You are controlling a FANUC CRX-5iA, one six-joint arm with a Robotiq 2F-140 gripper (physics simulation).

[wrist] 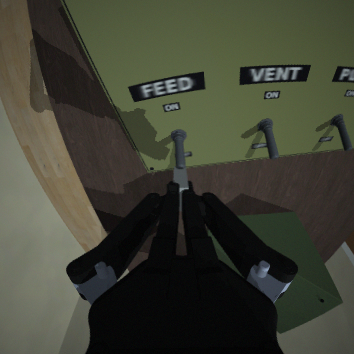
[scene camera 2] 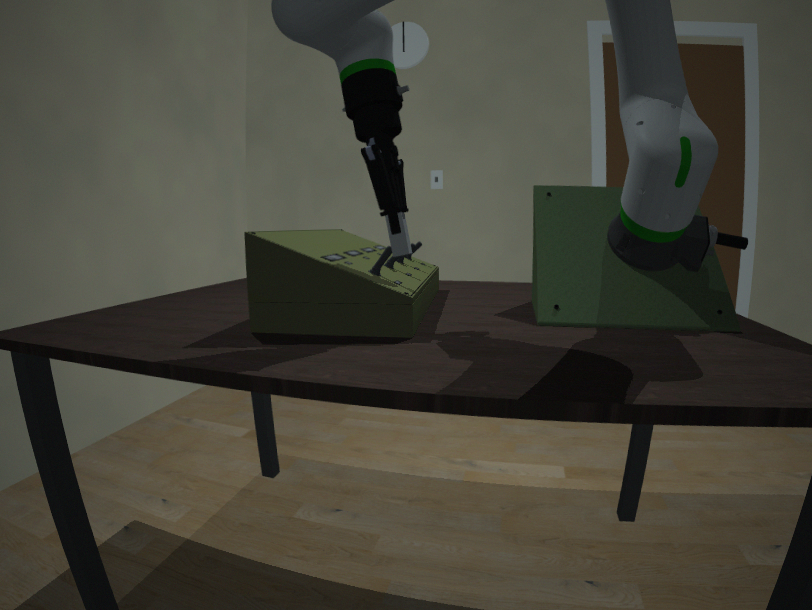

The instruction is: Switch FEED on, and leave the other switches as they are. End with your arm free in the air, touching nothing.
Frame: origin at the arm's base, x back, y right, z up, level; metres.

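Where they show: gripper, fingertip midpoint: [wrist: 179, 175] [scene camera 2: 402, 255]; arm's base at its link origin: [scene camera 2: 645, 241].
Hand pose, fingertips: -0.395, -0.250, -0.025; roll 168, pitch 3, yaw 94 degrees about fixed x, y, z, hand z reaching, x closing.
Things, the pixels of their top centre, and the offset from my fingertips, as dx, dy, dz. "spot": a spot on its surface instead. Level surfaces: height alone.
- FEED switch lever at its top centre: [wrist: 178, 159] [scene camera 2: 382, 245] -0.033, -0.003, +0.015
- VENT lever at its top centre: [wrist: 276, 147] -0.059, +0.114, +0.011
- third lever at a spot on its surface: [wrist: 343, 132] spot: -0.091, +0.227, -0.006
- dark table at its surface level: dz -0.116
The yellow-green control box [scene camera 2: 328, 288] [wrist: 220, 30] stands on the table with its sloped panel facing right. The FEED switch lever [wrist: 179, 150] rises from its collar below the ON label, its end pointing toward my gripper. My gripper [scene camera 2: 402, 252] [wrist: 179, 175] is shut and empty. Its pale fingertips meet the end of the FEED lever in the wrist view; whether they press on it cannot be told. The VENT lever [wrist: 269, 140] and a third lever [wrist: 343, 132] lean toward the panel's lower edge. The small labels beside the levers are partly hidden.
A green wedge-shaped block [scene camera 2: 564, 262] [wrist: 280, 250] stands to the right on the dark table [scene camera 2: 315, 367] [wrist: 320, 185]. Part of the grey arm [scene camera 2: 662, 151] hangs in front of it. The neighbouring levers stand close beside FEED.
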